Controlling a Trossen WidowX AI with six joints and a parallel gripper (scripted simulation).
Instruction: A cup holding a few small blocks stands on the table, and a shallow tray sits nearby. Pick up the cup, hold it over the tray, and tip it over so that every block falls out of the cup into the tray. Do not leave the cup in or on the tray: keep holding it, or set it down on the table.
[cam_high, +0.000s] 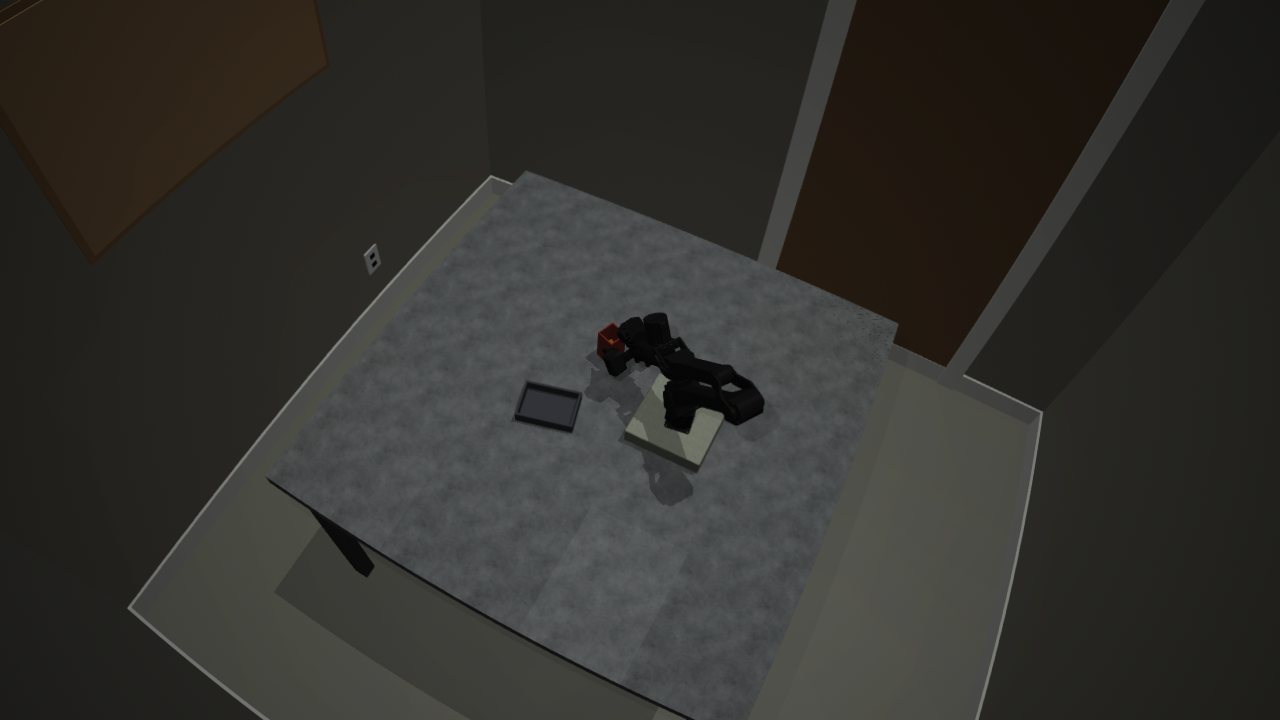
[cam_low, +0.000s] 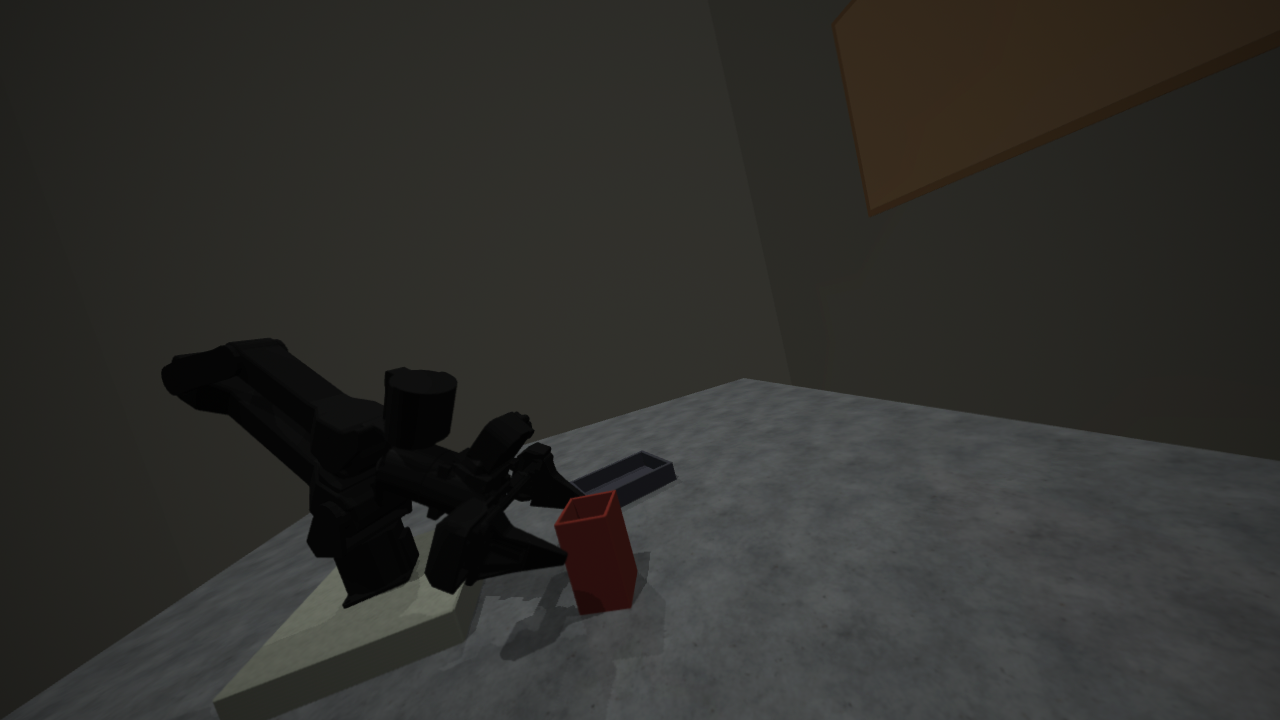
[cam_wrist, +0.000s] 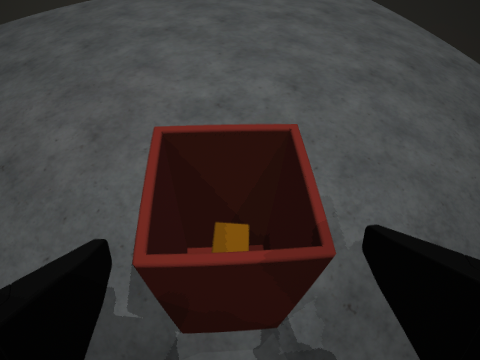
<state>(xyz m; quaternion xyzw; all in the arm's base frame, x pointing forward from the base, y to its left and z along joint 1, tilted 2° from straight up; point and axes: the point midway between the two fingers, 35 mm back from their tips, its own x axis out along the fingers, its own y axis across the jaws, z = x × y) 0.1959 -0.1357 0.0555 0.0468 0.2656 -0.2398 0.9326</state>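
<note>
The orange block lies 1 cm ahead of my gripper tip, 1 cm to the right of it and 3 cm below it. Also, from my gripper tip: red square cup (1 cm ahead, 5 cm below).
</note>
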